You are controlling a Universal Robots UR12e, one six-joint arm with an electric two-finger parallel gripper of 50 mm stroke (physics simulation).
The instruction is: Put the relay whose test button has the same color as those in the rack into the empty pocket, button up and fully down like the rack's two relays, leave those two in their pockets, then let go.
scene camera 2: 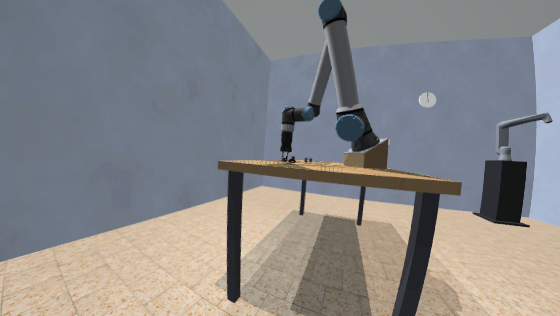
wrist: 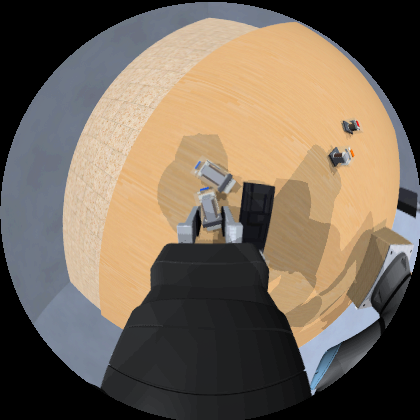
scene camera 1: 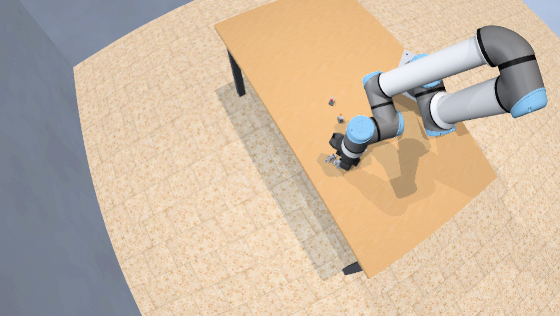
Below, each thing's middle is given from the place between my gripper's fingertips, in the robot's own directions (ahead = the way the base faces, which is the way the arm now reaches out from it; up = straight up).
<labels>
My gripper is now 50 mm past the black rack (wrist: 256, 201) and 10 mm to the left of it.
</labels>
